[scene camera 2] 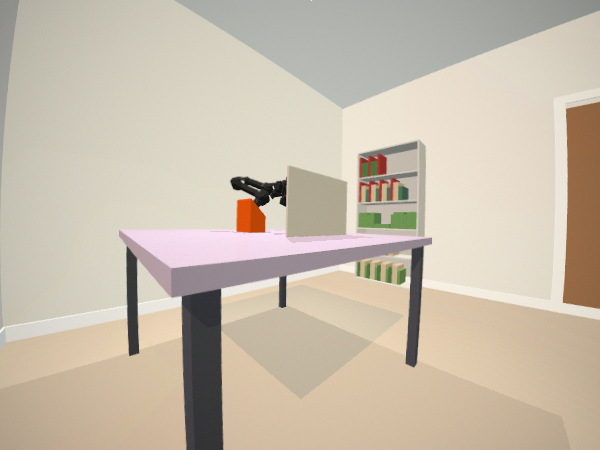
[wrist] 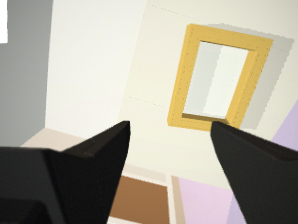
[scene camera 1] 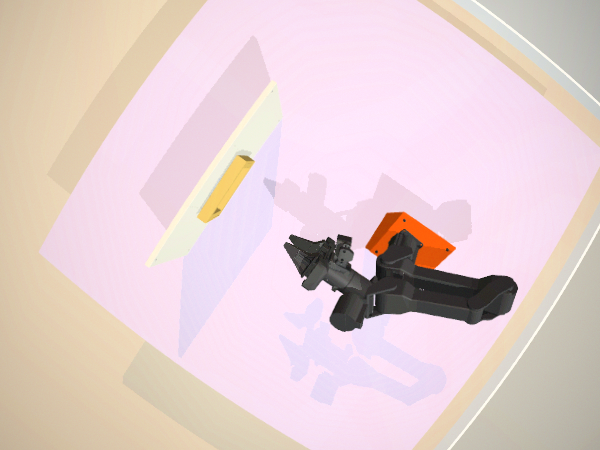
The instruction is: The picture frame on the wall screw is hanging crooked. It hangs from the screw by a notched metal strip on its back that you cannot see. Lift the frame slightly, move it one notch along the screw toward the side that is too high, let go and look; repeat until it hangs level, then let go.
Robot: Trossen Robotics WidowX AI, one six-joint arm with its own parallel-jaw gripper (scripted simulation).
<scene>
A picture frame shows in the wrist view and in scene camera 1; in scene camera 2 it is hidden by a wall panel. One and the same spot on the picture frame: (scene camera 1: 241, 165) is (wrist: 187, 33).
</scene>
